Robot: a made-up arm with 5 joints. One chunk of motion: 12 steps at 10 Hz.
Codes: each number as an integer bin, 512 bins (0 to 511) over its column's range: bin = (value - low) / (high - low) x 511, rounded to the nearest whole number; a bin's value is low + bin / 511 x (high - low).
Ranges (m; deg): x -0.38..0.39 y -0.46..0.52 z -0.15..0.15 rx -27..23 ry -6..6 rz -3..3
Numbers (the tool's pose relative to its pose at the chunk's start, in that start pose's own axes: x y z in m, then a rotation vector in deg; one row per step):
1: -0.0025 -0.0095 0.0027 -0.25 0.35 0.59
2: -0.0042 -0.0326 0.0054 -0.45 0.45 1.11
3: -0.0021 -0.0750 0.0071 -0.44 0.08 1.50
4: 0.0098 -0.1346 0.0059 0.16 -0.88 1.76
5: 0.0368 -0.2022 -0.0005 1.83 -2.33 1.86
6: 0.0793 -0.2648 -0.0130 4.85 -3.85 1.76
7: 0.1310 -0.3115 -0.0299 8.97 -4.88 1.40
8: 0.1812 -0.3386 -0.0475 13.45 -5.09 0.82
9: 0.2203 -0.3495 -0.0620 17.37 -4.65 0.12
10: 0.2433 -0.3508 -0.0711 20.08 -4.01 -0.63
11: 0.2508 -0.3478 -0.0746 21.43 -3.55 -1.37
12: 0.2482 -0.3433 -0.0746 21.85 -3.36 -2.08
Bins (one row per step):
1: 251 235 260 273 270 306
2: 249 223 265 271 275 350
3: 251 201 268 271 259 383
4: 259 170 266 278 218 405
5: 277 134 255 295 156 414
6: 305 102 233 326 92 405
7: 339 77 205 368 48 375
8: 372 63 175 413 39 325
9: 398 58 150 453 57 266
10: 414 57 134 481 85 202
11: 419 59 128 495 104 139
12: 417 61 128 499 112 78

